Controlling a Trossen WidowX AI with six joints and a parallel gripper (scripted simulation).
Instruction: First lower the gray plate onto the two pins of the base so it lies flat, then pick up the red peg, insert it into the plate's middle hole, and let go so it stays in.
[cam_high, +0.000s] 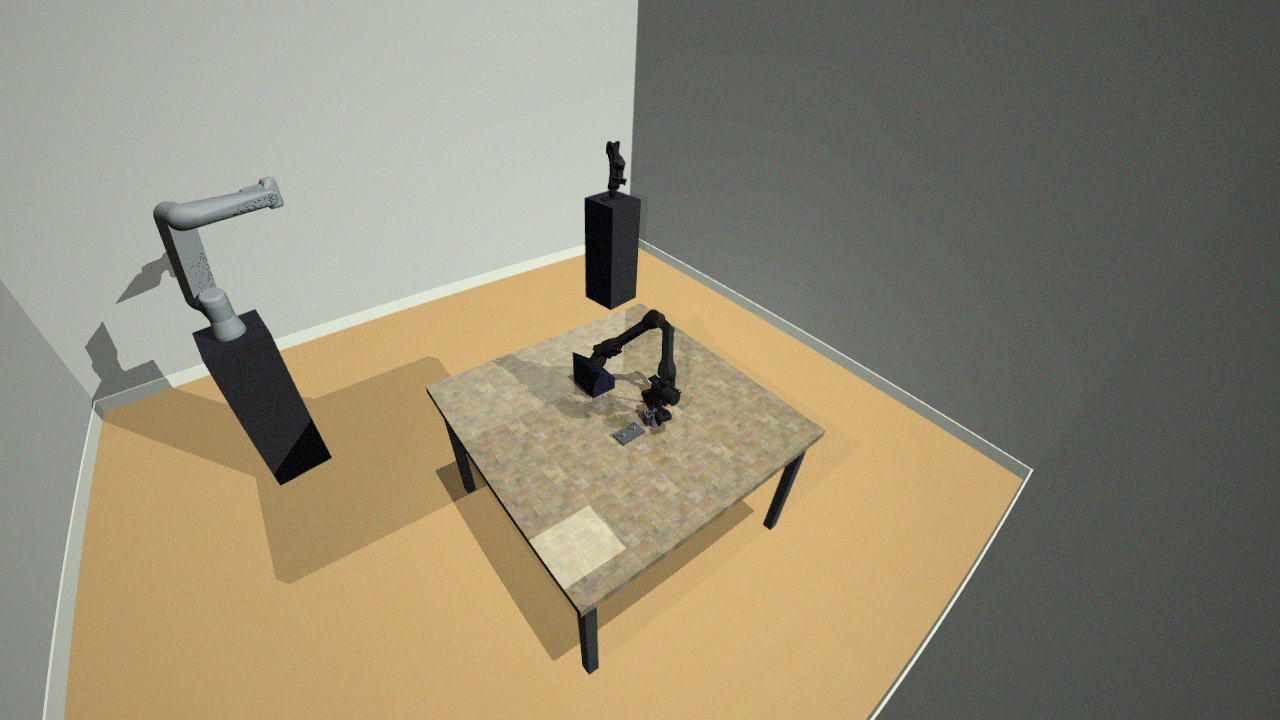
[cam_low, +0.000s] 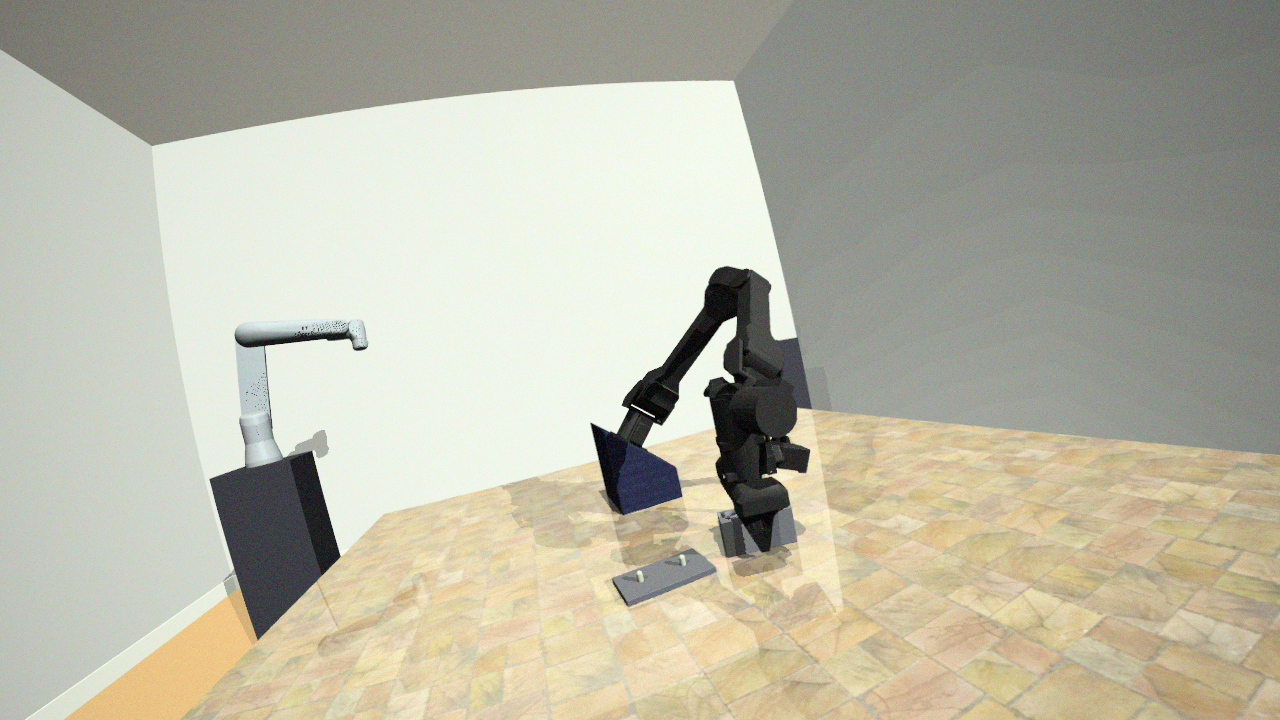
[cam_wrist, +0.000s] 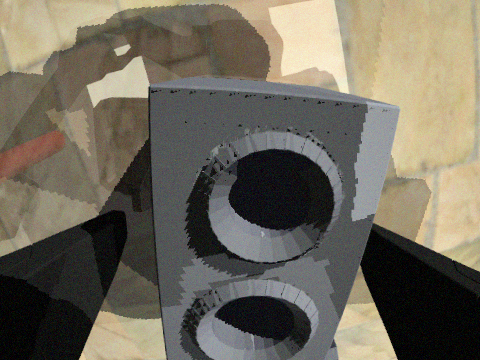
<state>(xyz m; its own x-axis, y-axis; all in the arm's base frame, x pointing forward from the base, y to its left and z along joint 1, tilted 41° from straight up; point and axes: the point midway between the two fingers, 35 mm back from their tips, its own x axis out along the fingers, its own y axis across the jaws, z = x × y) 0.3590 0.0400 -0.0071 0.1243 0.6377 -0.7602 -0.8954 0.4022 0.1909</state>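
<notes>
The base is 140 mm to the right of my gripper tip and 20 mm behind it. The rest, counted from my gripper tip: red peg (110 mm behind, 60 mm to the left, 30 mm above); then gray plate (30 mm above).
</notes>
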